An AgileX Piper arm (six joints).
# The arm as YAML. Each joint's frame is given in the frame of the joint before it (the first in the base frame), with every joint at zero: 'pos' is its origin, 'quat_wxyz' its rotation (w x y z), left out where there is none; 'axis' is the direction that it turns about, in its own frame. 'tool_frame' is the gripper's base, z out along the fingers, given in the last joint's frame.
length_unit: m
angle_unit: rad
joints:
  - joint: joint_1
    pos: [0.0, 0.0, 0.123]
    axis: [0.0, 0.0, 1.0]
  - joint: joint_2
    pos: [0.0, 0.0, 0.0]
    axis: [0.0, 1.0, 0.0]
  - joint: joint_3
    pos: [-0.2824, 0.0, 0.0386]
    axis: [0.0, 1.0, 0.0]
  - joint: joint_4
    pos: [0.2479, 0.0, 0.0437]
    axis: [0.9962, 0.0, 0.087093]
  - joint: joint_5
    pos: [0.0, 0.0, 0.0]
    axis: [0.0, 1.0, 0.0]
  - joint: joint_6
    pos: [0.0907, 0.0, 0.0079]
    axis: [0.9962, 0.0, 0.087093]
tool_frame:
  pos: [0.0, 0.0, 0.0]
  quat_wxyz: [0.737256, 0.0, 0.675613, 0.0]
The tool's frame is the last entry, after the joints.
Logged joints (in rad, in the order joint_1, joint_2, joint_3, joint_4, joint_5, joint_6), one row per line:
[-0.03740 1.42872 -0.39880 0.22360 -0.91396 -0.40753]
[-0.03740 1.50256 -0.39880 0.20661 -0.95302 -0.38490]
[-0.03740 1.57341 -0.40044 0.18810 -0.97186 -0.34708]
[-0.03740 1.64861 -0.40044 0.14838 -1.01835 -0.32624]
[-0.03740 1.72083 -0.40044 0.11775 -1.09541 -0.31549]
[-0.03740 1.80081 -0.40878 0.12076 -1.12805 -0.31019]
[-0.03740 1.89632 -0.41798 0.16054 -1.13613 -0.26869]
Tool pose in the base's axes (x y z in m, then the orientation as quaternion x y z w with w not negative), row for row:
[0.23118 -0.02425 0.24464 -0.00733 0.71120 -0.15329 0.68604]
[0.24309 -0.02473 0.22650 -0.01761 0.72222 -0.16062 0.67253]
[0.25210 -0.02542 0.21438 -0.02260 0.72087 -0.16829 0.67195]
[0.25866 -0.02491 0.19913 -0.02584 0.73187 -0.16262 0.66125]
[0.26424 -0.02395 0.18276 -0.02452 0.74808 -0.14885 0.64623]
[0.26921 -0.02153 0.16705 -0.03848 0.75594 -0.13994 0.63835]
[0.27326 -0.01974 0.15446 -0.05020 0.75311 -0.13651 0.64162]
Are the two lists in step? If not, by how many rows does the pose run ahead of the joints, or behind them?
The pose runs 2 rows behind the joints: the pose in row i belongs to the joints in row i - 2.
